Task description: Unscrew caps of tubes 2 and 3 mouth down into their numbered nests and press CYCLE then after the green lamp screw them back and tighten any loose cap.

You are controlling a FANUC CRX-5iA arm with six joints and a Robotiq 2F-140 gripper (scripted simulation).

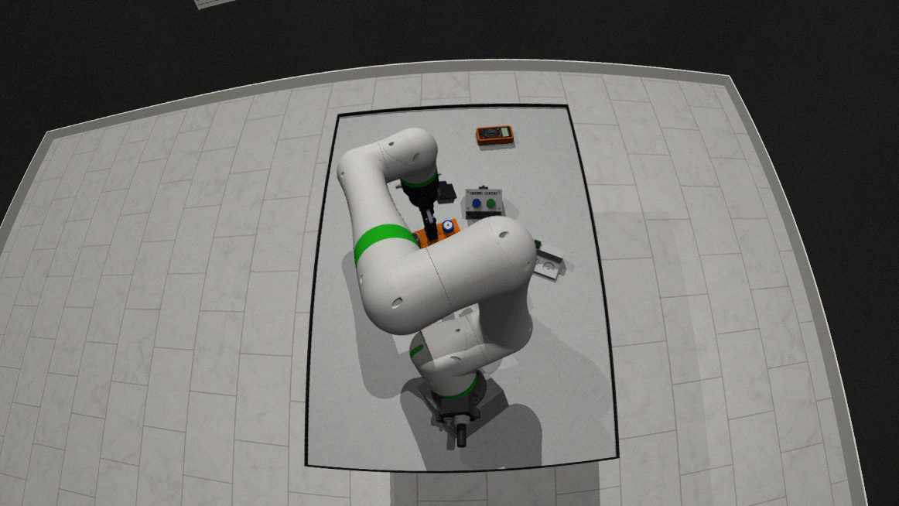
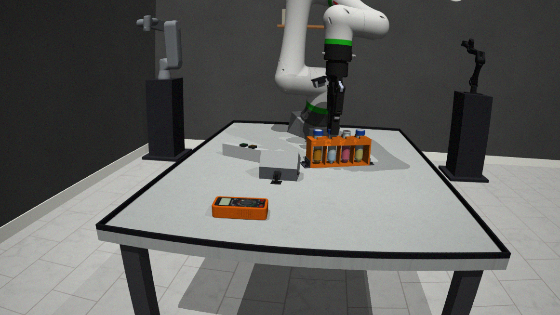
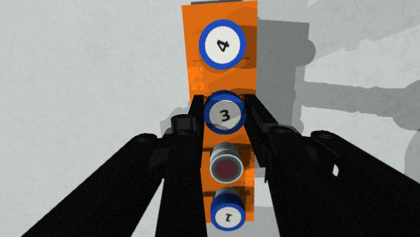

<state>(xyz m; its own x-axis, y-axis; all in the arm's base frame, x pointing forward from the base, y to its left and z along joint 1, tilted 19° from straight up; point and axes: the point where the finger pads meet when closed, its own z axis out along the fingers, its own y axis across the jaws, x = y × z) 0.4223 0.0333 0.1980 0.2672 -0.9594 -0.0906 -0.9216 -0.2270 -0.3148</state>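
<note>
Right now the cap 3 is 3 cm below my hand. Round my hand: blue key: 13 cm ahead, 14 cm to the right, 8 cm below; then cap 1: 3 cm behind, 10 cm to the left, 3 cm below; then cap 4: 2 cm ahead, 5 cm to the right, 3 cm below.
</note>
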